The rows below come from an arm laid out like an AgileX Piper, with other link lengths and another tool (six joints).
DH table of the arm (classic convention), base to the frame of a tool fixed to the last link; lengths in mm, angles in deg. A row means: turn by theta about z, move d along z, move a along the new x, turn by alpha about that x. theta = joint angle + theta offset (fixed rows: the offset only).
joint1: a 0; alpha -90; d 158.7; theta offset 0
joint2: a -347.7; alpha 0; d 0; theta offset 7.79
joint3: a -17.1; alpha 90; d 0; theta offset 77.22
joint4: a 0; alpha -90; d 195.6; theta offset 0
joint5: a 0; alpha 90; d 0; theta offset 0
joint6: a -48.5; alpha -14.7; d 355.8; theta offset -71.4
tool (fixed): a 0; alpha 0; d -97.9; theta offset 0
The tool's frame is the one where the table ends.
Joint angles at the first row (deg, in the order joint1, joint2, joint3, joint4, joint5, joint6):
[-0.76, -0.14, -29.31, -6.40, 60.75, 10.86]
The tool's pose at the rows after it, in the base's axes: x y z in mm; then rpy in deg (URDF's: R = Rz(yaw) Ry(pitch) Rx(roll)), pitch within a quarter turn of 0, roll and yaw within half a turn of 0:
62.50 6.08 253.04 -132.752 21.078 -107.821
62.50 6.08 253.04 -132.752 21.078 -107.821
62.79 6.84 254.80 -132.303 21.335 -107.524
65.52 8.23 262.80 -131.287 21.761 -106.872
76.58 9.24 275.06 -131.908 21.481 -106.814
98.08 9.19 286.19 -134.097 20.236 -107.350
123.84 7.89 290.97 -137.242 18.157 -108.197
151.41 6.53 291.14 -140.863 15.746 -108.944
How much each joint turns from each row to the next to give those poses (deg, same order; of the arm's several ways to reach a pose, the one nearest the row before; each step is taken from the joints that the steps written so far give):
[0.00, 0.00, 0.00, 0.00, 0.01, 0.00]
[0.00, 0.00, 0.00, 0.00, 0.00, 0.00]
[0.00, -0.11, 0.00, 0.18, -0.37, 0.00]
[0.00, 0.73, -0.35, 0.27, -1.43, 0.00]
[0.00, 4.15, -0.60, 0.07, -2.92, 0.00]
[0.00, 7.16, -0.19, -0.44, -4.69, 0.00]
[0.00, 8.13, -0.07, -1.00, -4.65, 0.01]
[0.00, 8.53, -0.51, -1.15, -4.01, 0.00]

